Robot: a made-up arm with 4 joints.
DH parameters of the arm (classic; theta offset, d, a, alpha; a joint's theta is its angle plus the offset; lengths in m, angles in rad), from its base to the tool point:
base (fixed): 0 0.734 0.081 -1.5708
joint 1: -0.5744 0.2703 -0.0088 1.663
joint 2: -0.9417 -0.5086 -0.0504 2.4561
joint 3: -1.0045 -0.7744 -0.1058 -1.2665
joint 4: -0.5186 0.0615 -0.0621 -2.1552
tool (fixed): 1.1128 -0.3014 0 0
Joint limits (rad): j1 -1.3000..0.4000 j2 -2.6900..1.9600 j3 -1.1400..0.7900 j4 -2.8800..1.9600
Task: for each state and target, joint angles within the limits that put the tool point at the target. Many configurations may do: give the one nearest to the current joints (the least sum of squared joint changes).
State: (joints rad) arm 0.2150 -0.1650 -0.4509 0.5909
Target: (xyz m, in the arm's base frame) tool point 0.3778 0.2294 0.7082
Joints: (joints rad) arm 0.2067 -0.4594 -0.7311 0.9315
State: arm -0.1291 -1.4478 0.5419 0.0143
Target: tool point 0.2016 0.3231 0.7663
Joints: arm 0.4000 -0.8672 0.2235 0.4330
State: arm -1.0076 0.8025 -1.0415 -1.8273
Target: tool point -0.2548 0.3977 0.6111
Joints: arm -1.3000 1.2261 -0.1946 -1.0234
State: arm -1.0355 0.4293 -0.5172 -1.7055
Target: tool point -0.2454 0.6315 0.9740
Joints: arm -0.9099 1.0910 -0.7842 -1.4772
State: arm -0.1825 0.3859 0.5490 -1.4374
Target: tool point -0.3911 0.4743 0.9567
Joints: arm 0.1516 1.1338 0.7792 -1.5565
